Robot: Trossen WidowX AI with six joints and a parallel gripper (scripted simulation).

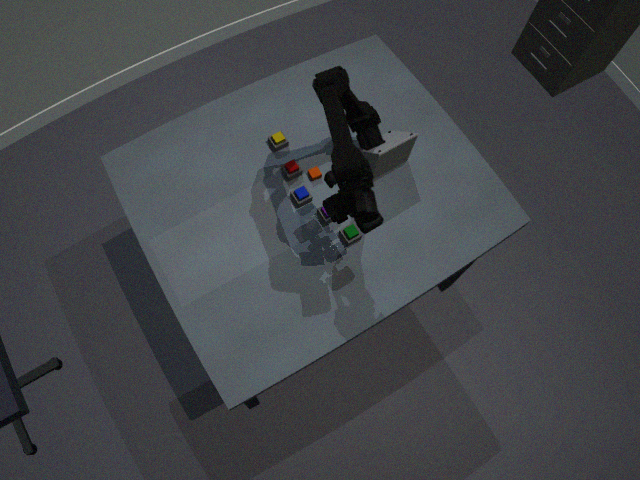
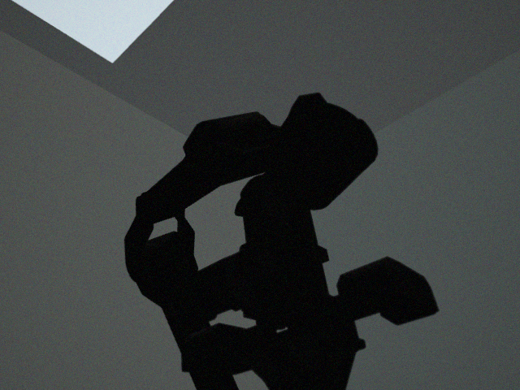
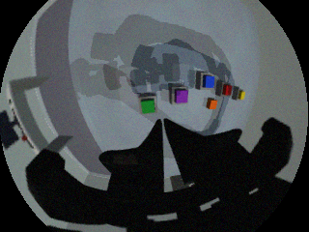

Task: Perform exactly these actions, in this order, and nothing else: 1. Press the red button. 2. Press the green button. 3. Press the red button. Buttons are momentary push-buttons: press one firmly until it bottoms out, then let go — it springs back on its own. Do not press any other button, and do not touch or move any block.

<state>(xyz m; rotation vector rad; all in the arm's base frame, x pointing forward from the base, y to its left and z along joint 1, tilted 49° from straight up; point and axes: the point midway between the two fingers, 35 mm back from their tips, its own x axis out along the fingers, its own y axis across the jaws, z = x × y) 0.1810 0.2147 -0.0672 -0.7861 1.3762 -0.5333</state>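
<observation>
Now: the green button 10 cm below my gripper tip, 2 cm to the left of it and 1 cm behind it. From my gripper tip the other things lie so: small orange block: 20 cm to the right, 12 cm below, 1 cm behind; then blue button: 15 cm to the right, 10 cm below, 6 cm ahead; then purple button: 10 cm below, 7 cm to the right, 2 cm ahead.
</observation>
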